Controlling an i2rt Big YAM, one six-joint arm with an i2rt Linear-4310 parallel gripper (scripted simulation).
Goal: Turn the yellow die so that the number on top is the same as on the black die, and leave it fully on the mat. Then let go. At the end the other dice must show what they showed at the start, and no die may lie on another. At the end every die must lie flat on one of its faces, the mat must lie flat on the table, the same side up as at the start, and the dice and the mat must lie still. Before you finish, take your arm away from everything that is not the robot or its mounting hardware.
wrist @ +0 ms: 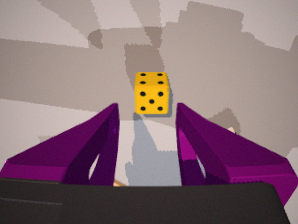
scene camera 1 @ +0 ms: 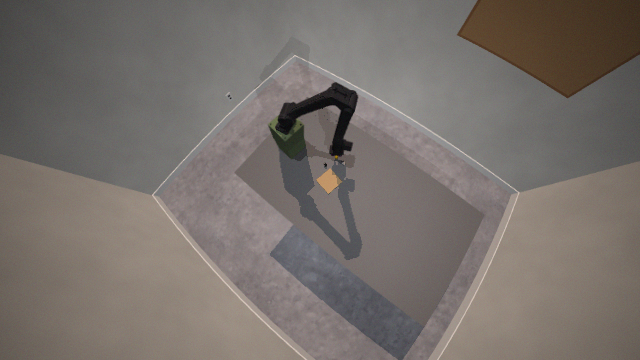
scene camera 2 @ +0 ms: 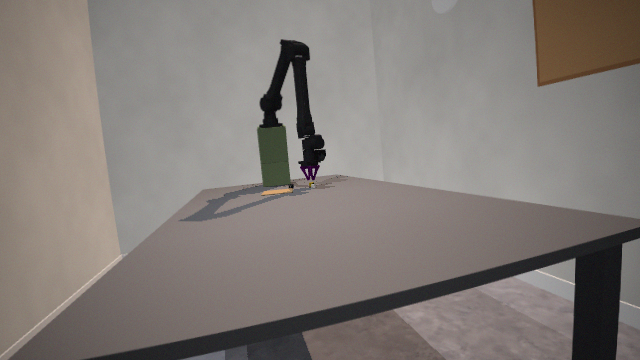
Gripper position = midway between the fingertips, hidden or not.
Note:
I see my gripper (wrist: 147,112) and a yellow die (wrist: 151,88).

